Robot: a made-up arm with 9 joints. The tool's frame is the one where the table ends. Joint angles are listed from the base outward.
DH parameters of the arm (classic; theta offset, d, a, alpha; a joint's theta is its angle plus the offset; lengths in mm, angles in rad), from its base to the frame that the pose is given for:
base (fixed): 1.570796 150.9 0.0 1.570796
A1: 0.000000 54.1 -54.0 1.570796
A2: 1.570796 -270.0 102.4 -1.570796
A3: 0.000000 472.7 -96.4 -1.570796
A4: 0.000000 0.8 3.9 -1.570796
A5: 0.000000 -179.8 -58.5 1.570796
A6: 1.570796 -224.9 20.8 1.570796
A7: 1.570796 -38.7 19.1 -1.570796
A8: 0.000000 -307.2 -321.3 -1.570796
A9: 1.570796 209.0 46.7 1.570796
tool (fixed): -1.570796 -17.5 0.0 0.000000
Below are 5 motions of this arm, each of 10 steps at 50 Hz.
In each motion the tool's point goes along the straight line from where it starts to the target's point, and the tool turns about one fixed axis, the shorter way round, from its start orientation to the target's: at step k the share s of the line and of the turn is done. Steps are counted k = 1, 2, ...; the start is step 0. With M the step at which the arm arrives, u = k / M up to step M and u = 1 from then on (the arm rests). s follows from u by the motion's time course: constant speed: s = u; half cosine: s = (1 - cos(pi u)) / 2; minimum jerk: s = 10 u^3 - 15 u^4 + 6 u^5.
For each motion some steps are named. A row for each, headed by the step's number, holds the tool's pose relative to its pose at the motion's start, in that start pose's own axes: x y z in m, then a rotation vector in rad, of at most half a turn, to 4 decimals.
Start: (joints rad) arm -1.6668 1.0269 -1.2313 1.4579 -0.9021 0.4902 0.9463 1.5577 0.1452
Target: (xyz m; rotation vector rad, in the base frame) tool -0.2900 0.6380 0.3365 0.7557 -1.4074 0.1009
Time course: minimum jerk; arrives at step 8
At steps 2, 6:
2: 0.0033 0.0003 0.0011 0.0019 -0.0013 -0.0035
6: 0.0285 0.0029 0.0094 0.0160 -0.0112 -0.0306

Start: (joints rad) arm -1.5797 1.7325 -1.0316 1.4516 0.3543 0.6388 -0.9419 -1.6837 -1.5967
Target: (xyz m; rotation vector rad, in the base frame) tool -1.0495 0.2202 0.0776 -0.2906 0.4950 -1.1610
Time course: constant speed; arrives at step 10
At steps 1, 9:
1: 0.0083 -0.0109 0.0123 -0.0163 -0.0058 0.0201
9: 0.0750 -0.0979 0.1104 -0.1468 -0.0522 0.1808

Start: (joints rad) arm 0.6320 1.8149 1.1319 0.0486 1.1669 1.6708 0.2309 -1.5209 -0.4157
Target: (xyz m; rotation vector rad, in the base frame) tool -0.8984 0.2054 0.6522 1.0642 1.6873 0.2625
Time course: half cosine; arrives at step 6
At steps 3, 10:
3: 0.0028 0.0033 0.0009 -0.0023 0.0180 -0.0395
10: 0.0056 0.0066 0.0018 -0.0046 0.0361 -0.0791

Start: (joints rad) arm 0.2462 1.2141 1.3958 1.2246 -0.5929 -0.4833 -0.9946 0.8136 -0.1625
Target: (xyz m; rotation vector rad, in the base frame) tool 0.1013 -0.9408 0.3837 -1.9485 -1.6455 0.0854
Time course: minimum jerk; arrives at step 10
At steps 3, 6, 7, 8, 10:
3: -0.0011 -0.0016 0.0002 -0.0060 -0.0054 0.0018
6: -0.0047 -0.0066 0.0008 -0.0251 -0.0227 0.0077
7: -0.0058 -0.0081 0.0010 -0.0308 -0.0279 0.0094
8: -0.0065 -0.0091 0.0011 -0.0346 -0.0314 0.0106
10: -0.0069 -0.0097 0.0012 -0.0367 -0.0333 0.0113

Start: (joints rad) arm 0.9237 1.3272 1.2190 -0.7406 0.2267 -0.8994 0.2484 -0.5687 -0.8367
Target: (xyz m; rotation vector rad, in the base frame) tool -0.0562 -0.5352 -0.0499 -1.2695 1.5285 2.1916
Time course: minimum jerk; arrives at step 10
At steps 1, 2, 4, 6, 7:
1: 0.0002 0.0002 -0.0001 0.0000 0.0001 0.0005
2: 0.0015 0.0012 -0.0004 -0.0003 0.0009 0.0033
4: 0.0081 0.0067 -0.0022 -0.0018 0.0049 0.0182
6: 0.0174 0.0144 -0.0047 -0.0038 0.0106 0.0391
7: 0.0214 0.0177 -0.0057 -0.0047 0.0130 0.0479

